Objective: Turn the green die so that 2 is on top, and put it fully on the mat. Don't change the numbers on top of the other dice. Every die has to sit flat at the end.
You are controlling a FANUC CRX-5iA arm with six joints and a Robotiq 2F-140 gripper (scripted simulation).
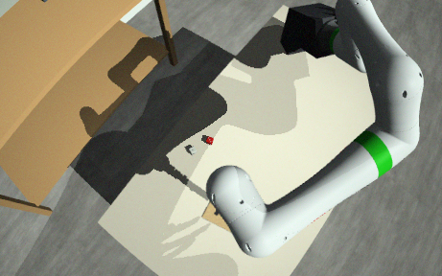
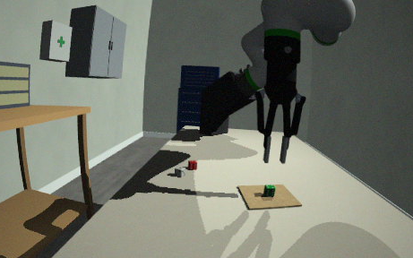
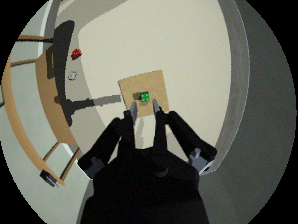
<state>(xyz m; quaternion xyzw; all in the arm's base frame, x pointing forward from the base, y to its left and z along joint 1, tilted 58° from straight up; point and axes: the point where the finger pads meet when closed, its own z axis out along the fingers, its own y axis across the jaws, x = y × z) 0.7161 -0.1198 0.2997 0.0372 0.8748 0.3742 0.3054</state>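
Right now the green die is 11 cm below my hand. From my hand the other things lie so: red die 15 cm behind, 25 cm to the right, 12 cm below; then mat 13 cm below; then grey die 7 cm behind, 27 cm to the right, 12 cm below.
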